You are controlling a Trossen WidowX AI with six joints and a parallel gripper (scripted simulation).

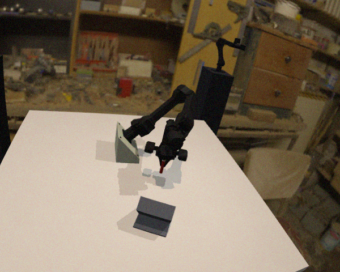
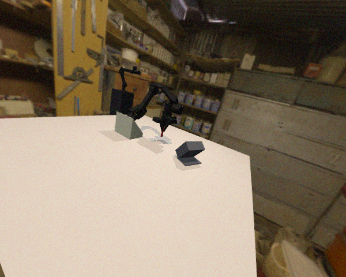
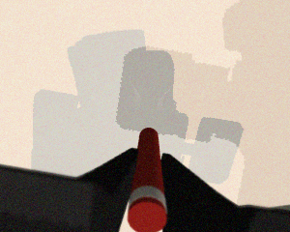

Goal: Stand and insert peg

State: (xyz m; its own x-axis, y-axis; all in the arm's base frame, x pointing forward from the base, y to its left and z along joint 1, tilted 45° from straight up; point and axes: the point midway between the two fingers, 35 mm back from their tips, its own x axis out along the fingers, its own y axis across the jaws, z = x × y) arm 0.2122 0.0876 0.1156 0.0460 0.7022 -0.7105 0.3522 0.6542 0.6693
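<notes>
Now: gripper tip 260 mm short of the sloped panel, 90 mm to the left of it and 10 mm above it. From my gripper tip the other things lie so: red peg (20 mm above).
</notes>
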